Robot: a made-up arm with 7 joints. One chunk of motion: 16 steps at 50 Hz.
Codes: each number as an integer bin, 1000 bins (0 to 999) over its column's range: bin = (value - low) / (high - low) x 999, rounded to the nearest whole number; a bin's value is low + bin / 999 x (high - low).
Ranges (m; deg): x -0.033..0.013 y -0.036..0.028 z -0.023..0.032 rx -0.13..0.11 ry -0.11..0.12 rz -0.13..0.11
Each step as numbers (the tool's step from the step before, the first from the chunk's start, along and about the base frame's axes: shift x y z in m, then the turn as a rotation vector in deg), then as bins.
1 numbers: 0.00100 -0.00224 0.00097 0.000 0.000 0.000
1 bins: 738 527 435 541 478 541
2 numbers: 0.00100 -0.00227 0.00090 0.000 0.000 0.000
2 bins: 738 527 434 541 478 541
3 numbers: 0.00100 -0.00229 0.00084 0.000 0.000 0.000
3 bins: 738 526 433 541 478 541
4 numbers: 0.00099 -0.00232 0.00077 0.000 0.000 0.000
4 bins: 738 526 432 541 478 541
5 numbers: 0.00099 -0.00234 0.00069 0.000 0.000 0.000
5 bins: 738 525 430 541 478 541
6 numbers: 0.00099 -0.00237 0.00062 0.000 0.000 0.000
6 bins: 738 525 429 541 478 541
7 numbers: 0.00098 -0.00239 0.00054 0.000 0.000 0.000
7 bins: 738 525 428 541 478 541
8 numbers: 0.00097 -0.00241 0.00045 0.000 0.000 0.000
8 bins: 738 524 426 541 478 541
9 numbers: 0.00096 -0.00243 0.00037 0.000 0.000 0.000
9 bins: 738 524 424 541 478 541
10 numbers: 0.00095 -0.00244 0.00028 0.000 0.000 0.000
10 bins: 737 524 423 541 478 541
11 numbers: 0.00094 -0.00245 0.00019 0.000 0.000 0.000
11 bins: 737 524 421 541 478 541
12 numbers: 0.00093 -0.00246 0.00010 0.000 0.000 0.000
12 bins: 737 524 420 541 478 541
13 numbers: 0.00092 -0.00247 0.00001 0.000 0.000 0.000
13 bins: 737 523 418 541 478 541
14 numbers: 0.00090 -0.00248 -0.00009 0.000 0.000 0.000
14 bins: 736 523 416 541 478 541
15 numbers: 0.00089 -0.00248 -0.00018 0.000 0.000 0.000
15 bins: 736 523 414 541 478 541
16 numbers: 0.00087 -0.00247 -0.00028 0.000 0.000 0.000
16 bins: 736 523 413 541 478 541
